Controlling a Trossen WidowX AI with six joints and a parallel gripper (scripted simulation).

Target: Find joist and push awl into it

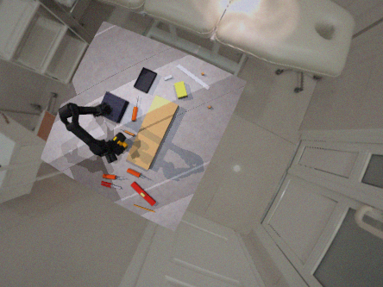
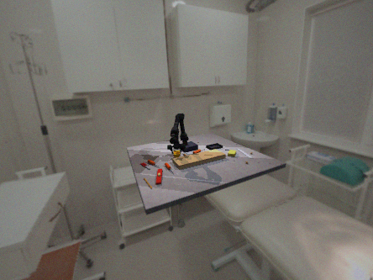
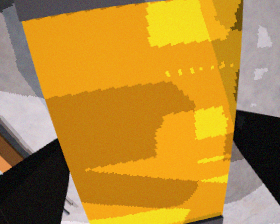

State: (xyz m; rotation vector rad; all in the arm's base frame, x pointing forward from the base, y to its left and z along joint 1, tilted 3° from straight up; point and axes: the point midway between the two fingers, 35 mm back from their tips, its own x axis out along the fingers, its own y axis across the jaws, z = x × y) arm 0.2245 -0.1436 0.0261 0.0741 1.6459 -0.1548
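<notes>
Right now my gripper tip is 3 cm past the awl, 9 cm to the right of it and 3 cm above it. Also, from my gripper tip: black tray (14 cm behind, 49 cm to the left, 3 cm below); then red level (36 cm ahead, 21 cm to the right, 2 cm below); then yellow stud finder (2 cm ahead, 3 cm below).
</notes>
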